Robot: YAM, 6 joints.
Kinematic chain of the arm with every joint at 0, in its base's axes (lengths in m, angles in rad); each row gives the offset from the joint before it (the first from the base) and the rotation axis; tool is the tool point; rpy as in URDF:
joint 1: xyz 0 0 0.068 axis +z
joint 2: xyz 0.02 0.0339 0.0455 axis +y
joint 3: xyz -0.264 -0.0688 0 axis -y
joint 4: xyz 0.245 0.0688 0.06 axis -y
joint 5: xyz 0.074 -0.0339 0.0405 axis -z
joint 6: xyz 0.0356 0 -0.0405 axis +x
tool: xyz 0 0 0 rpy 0 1.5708 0
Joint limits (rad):
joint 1: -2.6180..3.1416
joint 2: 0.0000..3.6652
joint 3: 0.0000..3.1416
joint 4: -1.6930..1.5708
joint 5: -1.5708..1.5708
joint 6: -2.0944..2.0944
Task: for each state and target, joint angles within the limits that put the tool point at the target. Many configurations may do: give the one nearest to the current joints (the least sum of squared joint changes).
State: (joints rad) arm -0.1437 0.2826 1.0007 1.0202 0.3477 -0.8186
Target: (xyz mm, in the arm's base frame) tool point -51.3 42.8 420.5
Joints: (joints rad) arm -0.7192 0.0689 0.6192 1.0286 0.0449 -0.8186
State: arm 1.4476 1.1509 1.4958 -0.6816 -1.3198 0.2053
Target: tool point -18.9 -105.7 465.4
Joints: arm 1.7250 0.3287 1.4611 -0.8910 -1.3730 0.2053
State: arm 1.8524 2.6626 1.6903 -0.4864 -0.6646 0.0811
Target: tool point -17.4 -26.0 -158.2
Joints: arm 1.8269 3.5412 0.9172 -0.5611 -0.7180 0.0811
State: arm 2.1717 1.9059 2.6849 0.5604 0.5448 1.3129
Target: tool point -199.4 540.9 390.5
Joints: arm 1.9446 2.5956 2.7157 0.3741 0.3407 1.3129
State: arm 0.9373 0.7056 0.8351 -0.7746 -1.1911 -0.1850
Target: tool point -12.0 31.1 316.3
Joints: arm 0.8261 0.1949 0.7972 -1.0051 -0.9972 -0.1850
